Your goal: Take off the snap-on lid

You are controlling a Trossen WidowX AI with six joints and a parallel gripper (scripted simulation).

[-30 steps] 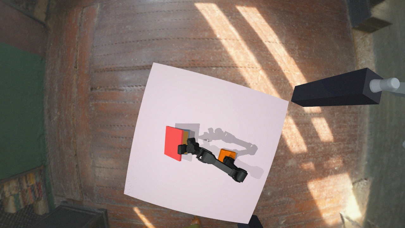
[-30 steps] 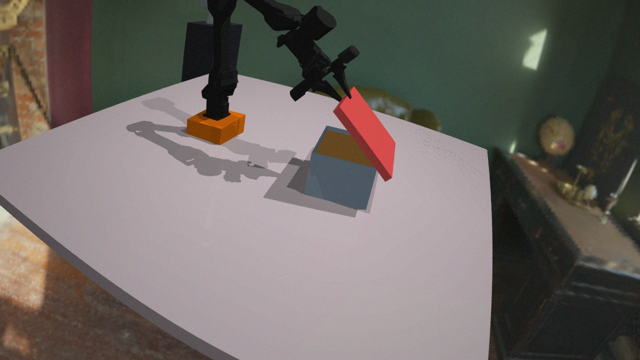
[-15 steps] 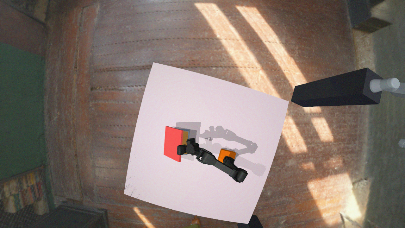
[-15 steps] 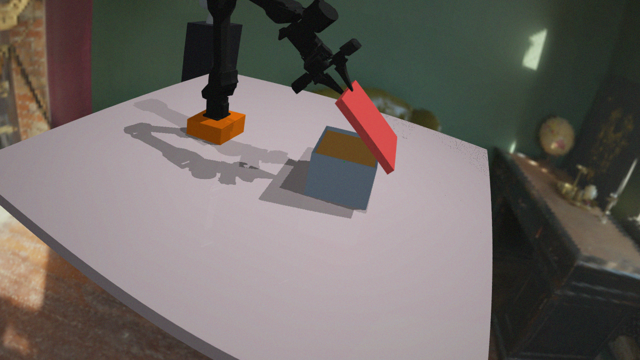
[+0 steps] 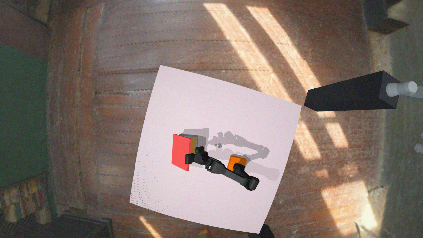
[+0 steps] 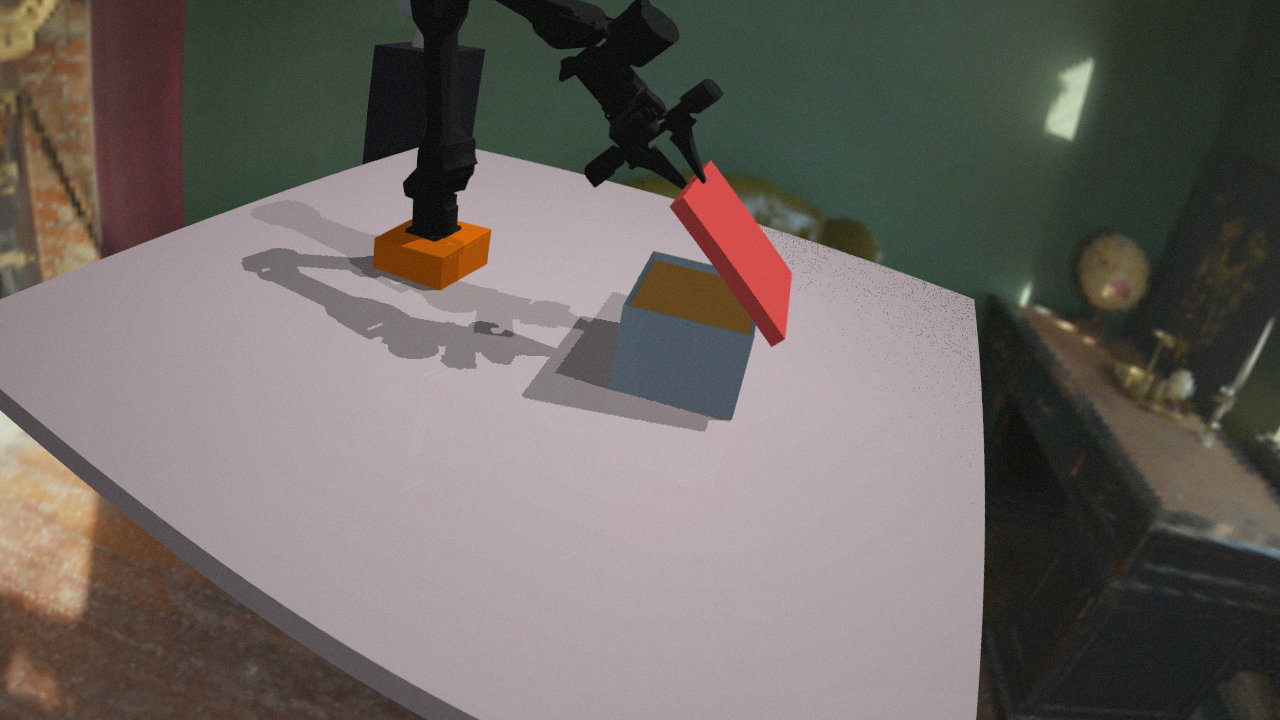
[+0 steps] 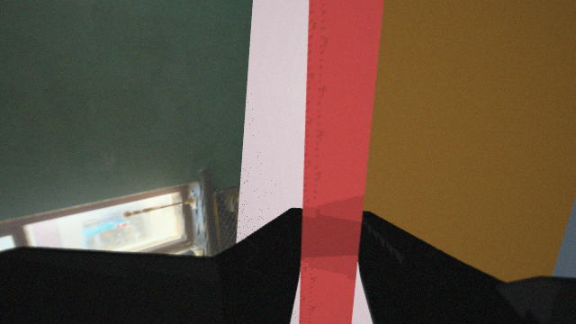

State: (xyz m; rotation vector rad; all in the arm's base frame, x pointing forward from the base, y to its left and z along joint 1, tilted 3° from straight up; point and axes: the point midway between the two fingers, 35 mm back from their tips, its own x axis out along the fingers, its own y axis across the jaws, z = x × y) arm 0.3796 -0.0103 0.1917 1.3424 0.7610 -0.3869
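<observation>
Now: the red lid 6 cm ahead of my gripper tip, 1 cm to the left of it and 5 cm below it. Also, from my gripper tip: blue-grey storage box 3 cm ahead, 1 cm to the right, 18 cm below.
</observation>
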